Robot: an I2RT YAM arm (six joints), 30 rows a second.
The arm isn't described. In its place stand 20 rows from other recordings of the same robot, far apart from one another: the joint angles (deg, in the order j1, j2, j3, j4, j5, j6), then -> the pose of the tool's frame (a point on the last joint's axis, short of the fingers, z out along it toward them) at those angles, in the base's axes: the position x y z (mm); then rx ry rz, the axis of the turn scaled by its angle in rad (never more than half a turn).
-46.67 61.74 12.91 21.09 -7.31 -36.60 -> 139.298 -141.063 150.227 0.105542 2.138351 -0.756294
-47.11 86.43 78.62 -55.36 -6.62 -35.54 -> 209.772 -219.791 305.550 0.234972 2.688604 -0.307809
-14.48 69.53 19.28 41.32 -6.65 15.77 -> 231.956 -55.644 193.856 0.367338 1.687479 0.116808
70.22 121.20 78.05 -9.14 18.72 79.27 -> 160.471 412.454 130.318 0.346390 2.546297 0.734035
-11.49 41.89 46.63 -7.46 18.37 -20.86 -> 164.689 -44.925 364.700 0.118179 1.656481 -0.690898
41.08 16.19 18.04 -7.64 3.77 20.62 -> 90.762 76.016 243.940 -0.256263 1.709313 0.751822
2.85 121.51 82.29 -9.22 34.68 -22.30 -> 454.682 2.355 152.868 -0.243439 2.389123 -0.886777
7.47 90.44 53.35 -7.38 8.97 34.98 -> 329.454 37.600 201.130 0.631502 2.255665 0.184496
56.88 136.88 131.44 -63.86 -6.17 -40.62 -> 270.512 421.652 228.124 -2.116377 1.819475 0.220983
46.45 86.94 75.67 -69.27 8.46 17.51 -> 193.859 196.327 280.360 -0.713110 2.834952 -0.055292
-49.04 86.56 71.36 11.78 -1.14 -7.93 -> 240.273 -275.712 364.153 0.576187 1.581510 -0.741474
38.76 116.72 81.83 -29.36 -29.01 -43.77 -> 316.431 276.194 163.691 -1.831607 1.854175 0.646464
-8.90 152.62 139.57 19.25 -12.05 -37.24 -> 608.571 -87.777 249.793 -0.529157 1.387250 -0.500804
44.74 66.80 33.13 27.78 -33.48 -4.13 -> 168.234 194.363 259.617 -1.122749 1.356386 1.011349
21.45 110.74 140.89 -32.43 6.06 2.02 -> 377.877 144.431 530.978 -0.191337 1.603879 0.231687
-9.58 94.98 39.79 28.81 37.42 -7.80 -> 315.549 -75.196 164.157 0.448460 1.981328 -0.851888
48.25 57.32 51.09 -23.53 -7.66 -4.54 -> 144.542 169.073 314.524 -1.026032 1.880379 0.595265
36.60 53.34 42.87 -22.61 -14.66 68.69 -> 159.255 129.496 280.572 0.511010 2.392531 1.242060
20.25 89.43 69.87 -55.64 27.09 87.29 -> 282.679 87.006 249.814 1.509176 2.130530 -0.098170
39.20 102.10 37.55 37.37 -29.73 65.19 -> 243.122 221.068 128.271 0.159907 2.414804 1.541255
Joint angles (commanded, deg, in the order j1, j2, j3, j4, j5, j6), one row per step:
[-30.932 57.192 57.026 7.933 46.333 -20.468]
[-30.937 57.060 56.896 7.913 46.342 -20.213]
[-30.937 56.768 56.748 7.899 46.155 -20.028]
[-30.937 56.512 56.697 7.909 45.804 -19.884]
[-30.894 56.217 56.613 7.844 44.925 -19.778]
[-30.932 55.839 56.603 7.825 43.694 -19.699]
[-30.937 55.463 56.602 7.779 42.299 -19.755]
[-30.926 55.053 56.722 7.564 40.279 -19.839]
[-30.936 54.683 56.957 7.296 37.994 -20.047]
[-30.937 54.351 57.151 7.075 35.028 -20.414]
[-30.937 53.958 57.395 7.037 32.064 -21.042]
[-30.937 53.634 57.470 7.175 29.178 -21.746]
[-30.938 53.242 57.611 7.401 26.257 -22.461]
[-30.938 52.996 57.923 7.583 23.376 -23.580]
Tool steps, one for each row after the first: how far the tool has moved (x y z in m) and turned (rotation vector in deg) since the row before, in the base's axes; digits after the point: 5 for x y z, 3 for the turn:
[-0.00045 0.00024 -0.00035 0.065 -0.233 0.010]
[-0.00101 0.00070 0.00011 -0.049 -0.278 0.203]
[-0.00086 0.00069 0.00062 -0.121 -0.299 0.361]
[-0.00057 0.00098 0.00045 -0.158 -0.164 0.924]
[-0.00101 0.00108 0.00127 -0.314 -0.283 1.188]
[-0.00085 0.00122 0.00128 -0.366 -0.119 1.368]
[-0.00072 0.00158 0.00185 -0.460 -0.027 1.996]
[-0.00060 0.00160 0.00232 -0.562 0.097 2.218]
[-0.00002 0.00173 0.00206 -0.724 0.333 2.873]
[-0.00047 0.00207 0.00287 -1.020 0.318 2.825]
[-0.00008 0.00185 0.00193 -1.064 0.430 2.722]
[-0.00056 0.00221 0.00269 -1.246 0.250 2.737]
[-0.00023 0.00203 0.00315 -1.510 0.590 2.603]

